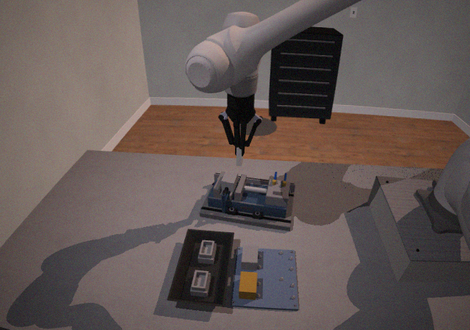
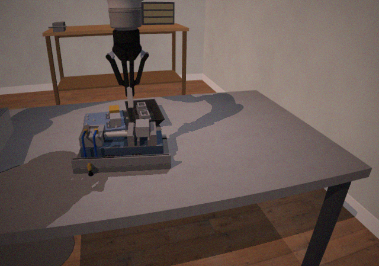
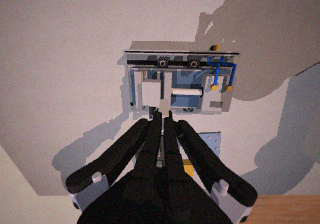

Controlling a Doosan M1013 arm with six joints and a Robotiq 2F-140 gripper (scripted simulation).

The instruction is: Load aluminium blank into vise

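Now: hand 170 mm above the blue vise and 30 mm past it. Also, from my hand: brass blank (330 mm to the left, 180 mm below, 60 mm behind); aluminium blank (240 mm to the left, 180 mm below, 60 mm behind); infeed plate (280 mm to the left, 200 mm below, 100 mm behind).
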